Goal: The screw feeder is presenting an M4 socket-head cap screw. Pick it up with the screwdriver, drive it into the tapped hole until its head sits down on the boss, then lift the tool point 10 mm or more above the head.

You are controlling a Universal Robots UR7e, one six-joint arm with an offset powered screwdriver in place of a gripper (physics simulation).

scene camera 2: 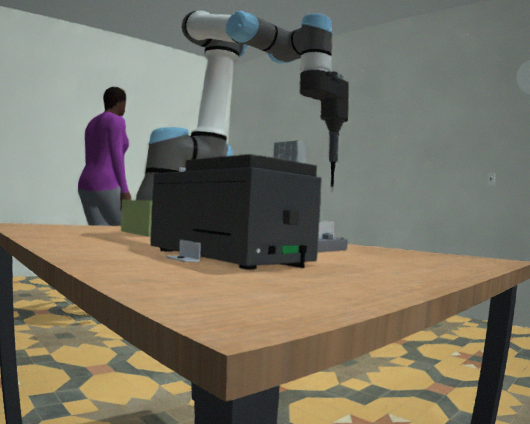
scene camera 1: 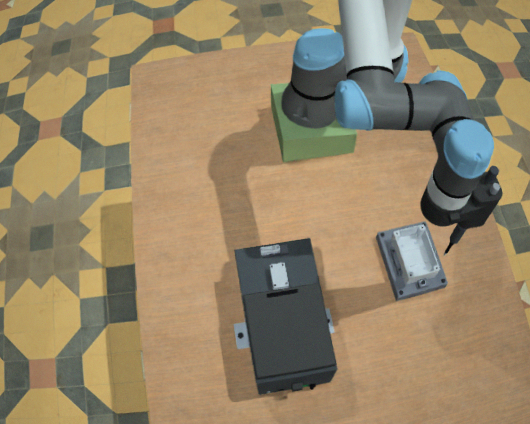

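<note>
The screwdriver (scene camera 1: pixel 446 251) (scene camera 2: pixel 332 188) hangs point down, its tip well above the table and beyond the right edge of the grey base plate (scene camera 1: pixel 386 257) (scene camera 2: pixel 336 244) in scene camera 1. A tiny lighter piece shows at the end of the bit in scene camera 2, which looks like the screw (scene camera 2: pixel 332 189); its seating is too small to judge. The small boss with the hole (scene camera 1: pixel 423 283) (scene camera 2: pixel 327 236) stands at the plate's near edge, beside the open white housing (scene camera 1: pixel 416 254) (scene camera 2: pixel 326 228). The black screw feeder (scene camera 1: pixel 290 330) (scene camera 2: pixel 200 215) has a light pick-up piece (scene camera 1: pixel 270 250) at its far end.
The arm's green base block (scene camera 1: pixel 319 146) (scene camera 2: pixel 136 217) stands at the back of the wooden table (scene camera 1: pixel 185 200) (scene camera 2: pixel 200 300). Metal brackets (scene camera 1: pixel 241 335) (scene camera 2: pixel 190 251) stick out at the feeder's sides. A person in purple (scene camera 2: pixel 106 150) stands behind the table.
</note>
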